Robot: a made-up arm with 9 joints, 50 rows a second.
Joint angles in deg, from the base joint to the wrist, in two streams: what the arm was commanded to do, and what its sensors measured. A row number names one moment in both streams.
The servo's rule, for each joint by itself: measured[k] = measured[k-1] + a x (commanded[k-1-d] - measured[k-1]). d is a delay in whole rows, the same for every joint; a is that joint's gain. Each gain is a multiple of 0.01, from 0.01 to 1. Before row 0 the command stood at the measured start. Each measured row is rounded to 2 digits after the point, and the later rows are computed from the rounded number. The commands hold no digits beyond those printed.
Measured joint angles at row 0:
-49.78 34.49 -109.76 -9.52 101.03 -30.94 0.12 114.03 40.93
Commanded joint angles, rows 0 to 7:
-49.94 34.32 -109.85 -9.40 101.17 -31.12 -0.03 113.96 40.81
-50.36 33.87 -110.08 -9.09 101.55 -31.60 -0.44 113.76 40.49
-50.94 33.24 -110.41 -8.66 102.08 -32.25 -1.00 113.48 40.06
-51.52 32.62 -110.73 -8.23 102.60 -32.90 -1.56 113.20 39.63
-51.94 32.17 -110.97 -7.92 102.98 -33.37 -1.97 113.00 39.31
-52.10 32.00 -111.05 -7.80 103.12 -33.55 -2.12 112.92 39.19
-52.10 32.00 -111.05 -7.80 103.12 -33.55 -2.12 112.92 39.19
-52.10 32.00 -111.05 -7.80 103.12 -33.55 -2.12 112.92 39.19
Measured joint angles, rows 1 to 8:
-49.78 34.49 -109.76 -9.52 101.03 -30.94 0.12 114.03 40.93
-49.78 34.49 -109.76 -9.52 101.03 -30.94 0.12 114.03 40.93
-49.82 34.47 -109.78 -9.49 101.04 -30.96 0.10 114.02 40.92
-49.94 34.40 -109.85 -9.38 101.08 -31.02 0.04 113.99 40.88
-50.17 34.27 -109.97 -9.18 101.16 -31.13 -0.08 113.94 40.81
-50.48 34.09 -110.14 -8.91 101.28 -31.29 -0.26 113.87 40.70
-50.82 33.88 -110.32 -8.63 101.42 -31.48 -0.47 113.78 40.57
-51.11 33.67 -110.48 -8.40 101.56 -31.67 -0.67 113.69 40.45
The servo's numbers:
d 2
a 0.23 0.11 0.22 0.28 0.08 0.09 0.12 0.10 0.09

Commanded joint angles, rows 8 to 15:
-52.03 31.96 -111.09 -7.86 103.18 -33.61 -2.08 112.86 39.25
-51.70 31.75 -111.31 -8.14 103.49 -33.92 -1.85 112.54 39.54
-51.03 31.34 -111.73 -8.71 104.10 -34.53 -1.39 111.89 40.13
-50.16 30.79 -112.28 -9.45 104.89 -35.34 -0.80 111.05 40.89
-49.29 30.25 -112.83 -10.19 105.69 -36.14 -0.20 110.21 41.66
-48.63 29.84 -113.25 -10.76 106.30 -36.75 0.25 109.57 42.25
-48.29 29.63 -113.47 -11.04 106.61 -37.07 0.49 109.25 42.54
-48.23 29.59 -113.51 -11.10 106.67 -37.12 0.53 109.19 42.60
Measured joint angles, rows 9 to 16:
-51.34 33.49 -110.61 -8.23 101.68 -31.84 -0.84 113.61 40.34
-51.51 33.33 -110.71 -8.11 101.80 -31.99 -0.99 113.54 40.24
-51.63 33.18 -110.79 -8.04 101.91 -32.14 -1.12 113.47 40.15
-51.65 33.02 -110.90 -8.07 102.04 -32.30 -1.21 113.38 40.10
-51.51 32.84 -111.08 -8.25 102.20 -32.50 -1.23 113.23 40.10
-51.20 32.61 -111.34 -8.59 102.42 -32.76 -1.18 113.01 40.17
-50.76 32.35 -111.67 -9.04 102.68 -33.06 -1.06 112.73 40.30
-50.27 32.07 -112.02 -9.52 102.97 -33.39 -0.90 112.41 40.48

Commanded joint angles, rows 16 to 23:
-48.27 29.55 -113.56 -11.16 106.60 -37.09 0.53 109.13 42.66
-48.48 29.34 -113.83 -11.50 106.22 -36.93 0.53 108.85 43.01
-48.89 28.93 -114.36 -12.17 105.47 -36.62 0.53 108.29 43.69
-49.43 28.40 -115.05 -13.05 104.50 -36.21 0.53 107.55 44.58
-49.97 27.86 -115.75 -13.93 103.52 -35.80 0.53 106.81 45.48
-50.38 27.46 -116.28 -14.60 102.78 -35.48 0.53 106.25 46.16
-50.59 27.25 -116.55 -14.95 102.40 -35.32 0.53 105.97 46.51
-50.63 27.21 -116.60 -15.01 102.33 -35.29 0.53 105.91 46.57
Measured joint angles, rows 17 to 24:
-49.81 31.80 -112.34 -9.95 103.26 -33.72 -0.73 112.09 40.67
-49.45 31.56 -112.60 -10.27 103.53 -34.03 -0.58 111.80 40.84
-49.18 31.34 -112.81 -10.52 103.78 -34.31 -0.45 111.53 41.00
-49.02 31.12 -113.03 -10.79 103.98 -34.55 -0.33 111.26 41.18
-48.99 30.88 -113.32 -11.18 104.10 -34.74 -0.23 110.96 41.41
-49.09 30.61 -113.70 -11.70 104.13 -34.87 -0.14 110.62 41.70
-49.29 30.31 -114.15 -12.32 104.08 -34.95 -0.06 110.24 42.04
-49.54 30.00 -114.62 -12.96 103.98 -35.00 0.01 109.84 42.41

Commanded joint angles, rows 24 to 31:
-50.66 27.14 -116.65 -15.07 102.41 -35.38 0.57 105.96 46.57
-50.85 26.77 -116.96 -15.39 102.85 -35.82 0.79 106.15 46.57
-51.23 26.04 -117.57 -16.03 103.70 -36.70 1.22 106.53 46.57
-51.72 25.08 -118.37 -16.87 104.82 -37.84 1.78 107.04 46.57
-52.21 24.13 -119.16 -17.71 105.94 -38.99 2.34 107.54 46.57
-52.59 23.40 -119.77 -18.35 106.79 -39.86 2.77 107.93 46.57
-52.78 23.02 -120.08 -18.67 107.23 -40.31 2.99 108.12 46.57
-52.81 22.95 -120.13 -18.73 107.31 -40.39 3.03 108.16 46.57
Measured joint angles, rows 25 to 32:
-49.78 29.70 -115.04 -13.52 103.85 -35.03 0.07 109.45 42.78
-49.98 29.43 -115.38 -13.94 103.73 -35.05 0.13 109.10 43.12
-50.14 29.18 -115.66 -14.26 103.62 -35.08 0.18 108.79 43.43
-50.30 28.91 -115.95 -14.58 103.56 -35.15 0.25 108.53 43.71
-50.51 28.59 -116.31 -14.99 103.57 -35.29 0.37 108.33 43.97
-50.79 28.20 -116.76 -15.52 103.67 -35.52 0.54 108.20 44.20
-51.12 27.75 -117.29 -16.13 103.85 -35.83 0.76 108.13 44.41
-51.46 27.27 -117.84 -16.75 104.09 -36.19 1.00 108.11 44.60

